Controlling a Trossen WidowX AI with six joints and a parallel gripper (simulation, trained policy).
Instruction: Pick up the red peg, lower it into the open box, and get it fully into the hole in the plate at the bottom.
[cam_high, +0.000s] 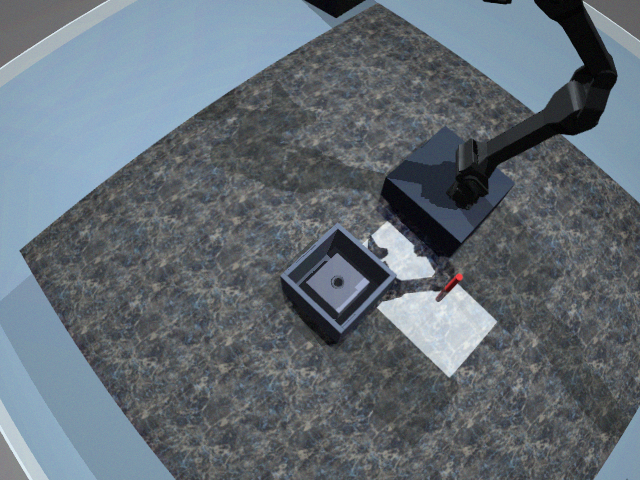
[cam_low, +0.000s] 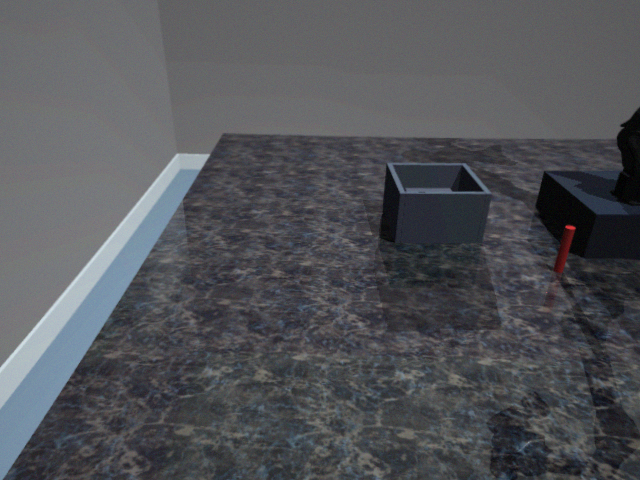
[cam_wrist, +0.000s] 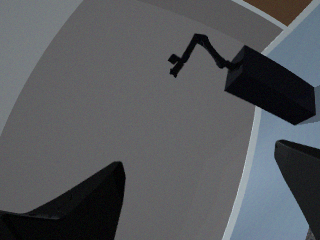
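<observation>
My gripper tip is 59 cm above the red peg, 34 cm to the right of it and 22 cm short of it. The rest, counted from my gripper tip: dark box: 61 cm below, 39 cm ahead, 16 cm to the left; light grey plate: 59 cm below, 39 cm ahead, 16 cm to the left.
</observation>
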